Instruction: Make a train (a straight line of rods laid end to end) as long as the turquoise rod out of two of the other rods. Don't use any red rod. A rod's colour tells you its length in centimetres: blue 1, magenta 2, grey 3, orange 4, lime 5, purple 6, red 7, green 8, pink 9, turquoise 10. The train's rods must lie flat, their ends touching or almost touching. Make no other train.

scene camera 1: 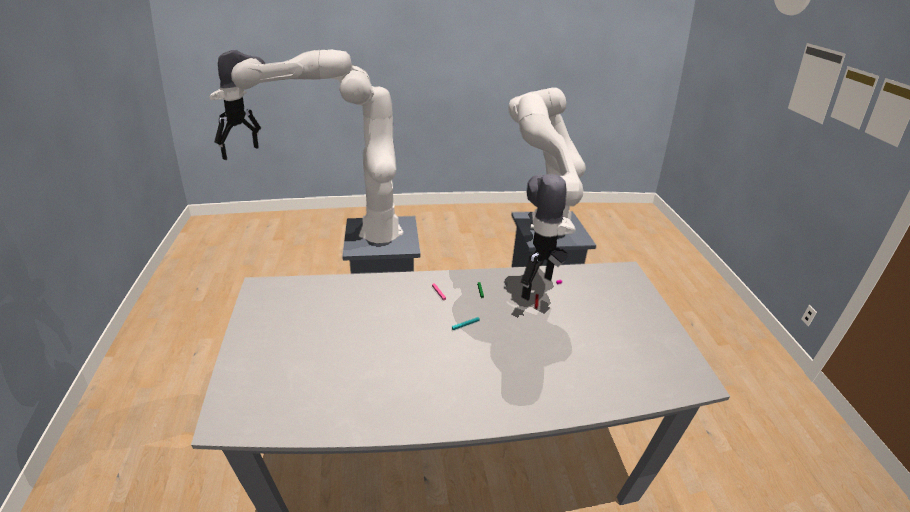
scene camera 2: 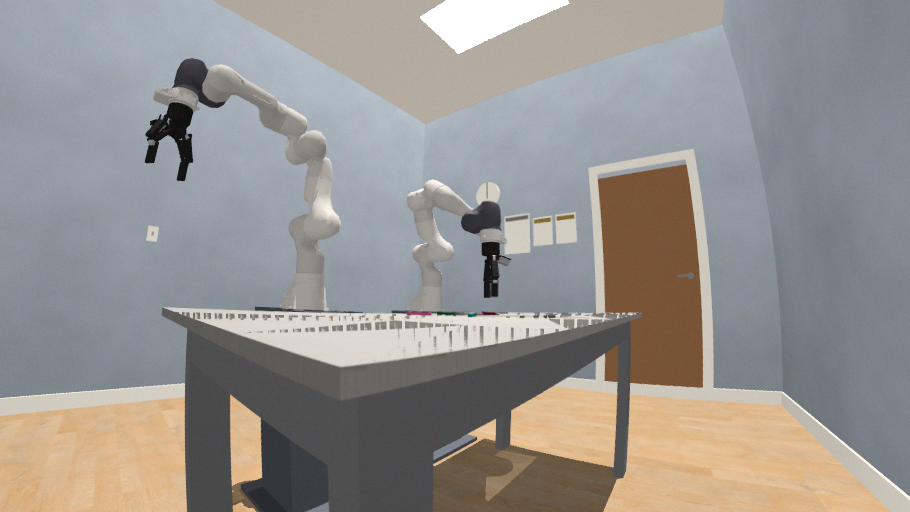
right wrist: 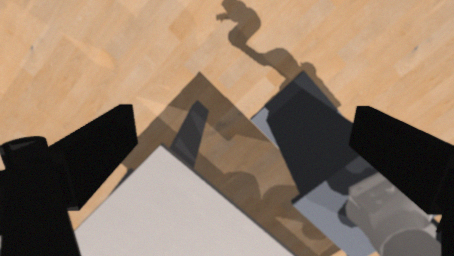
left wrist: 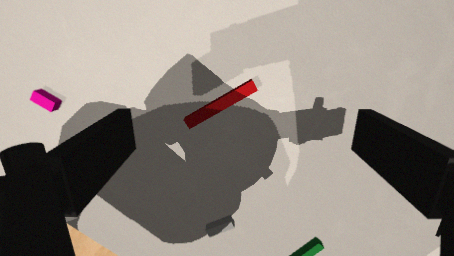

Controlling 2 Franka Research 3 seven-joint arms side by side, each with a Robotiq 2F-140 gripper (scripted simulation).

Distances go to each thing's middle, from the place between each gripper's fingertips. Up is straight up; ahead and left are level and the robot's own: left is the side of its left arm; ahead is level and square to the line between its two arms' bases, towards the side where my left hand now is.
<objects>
I see the red rod (left wrist: 247,88) 80 mm below my left hand (scene camera 1: 536,288), 10 mm to the left of it and 10 mm behind it.
My right gripper (scene camera 2: 166,172) is now 108 cm to the right of the red rod, 52 cm short of it and 41 cm above it.
</objects>
